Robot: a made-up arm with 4 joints. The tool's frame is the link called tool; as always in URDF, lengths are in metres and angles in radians.
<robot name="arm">
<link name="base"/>
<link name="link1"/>
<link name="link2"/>
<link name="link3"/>
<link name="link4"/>
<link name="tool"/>
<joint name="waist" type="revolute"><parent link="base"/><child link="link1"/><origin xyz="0.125 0.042 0.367"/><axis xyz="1 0 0"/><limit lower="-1.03" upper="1.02"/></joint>
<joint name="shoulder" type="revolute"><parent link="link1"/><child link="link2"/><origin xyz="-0.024 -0.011 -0.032"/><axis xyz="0 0 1"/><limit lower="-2.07" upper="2.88"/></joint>
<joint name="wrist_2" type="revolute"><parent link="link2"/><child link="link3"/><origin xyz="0.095 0.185 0.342"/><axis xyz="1 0 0"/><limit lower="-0.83" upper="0.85"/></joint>
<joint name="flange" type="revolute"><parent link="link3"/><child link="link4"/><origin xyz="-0.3 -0.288 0.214"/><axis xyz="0 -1 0"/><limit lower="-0.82" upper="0.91"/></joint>
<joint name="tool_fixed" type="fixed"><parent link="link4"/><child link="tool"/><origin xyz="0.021 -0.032 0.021" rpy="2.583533 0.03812 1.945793"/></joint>
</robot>
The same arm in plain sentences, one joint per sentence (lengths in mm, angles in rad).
The arm has four revolute joints in a row. What follows holds with every joint at zero, and every direction is one of the base frame's.
Joint 1 sits 125 mm along +x and 42 mm along +y and 367 mm along +z from the base frame's origin and turns about +x, from -1.03 to 1.02 rad.
Joint 2 sits 24 mm along -x and 11 mm along -y and 32 mm along -z from joint 1 and turns about +z, from -2.07 to 2.88 rad.
Joint 3 sits 95 mm along +x and 185 mm along +y and 342 mm along +z from joint 2 and turns about +x, from -0.83 to 0.85 rad.
Joint 4 sits 300 mm along -x and 288 mm along -y and 214 mm along +z from joint 3 and turns about -y, from -0.82 to 0.91 rad.
The tool frame, which is the frame that the pose is given for, sits 21 mm along +x and 32 mm along -y and 21 mm along +z from joint 4; its axes are the base frame's turned by roll 2.5835, pitch 0.0381 and yaw 1.9458 rad (as in URDF: about the fixed x, then y, then z).

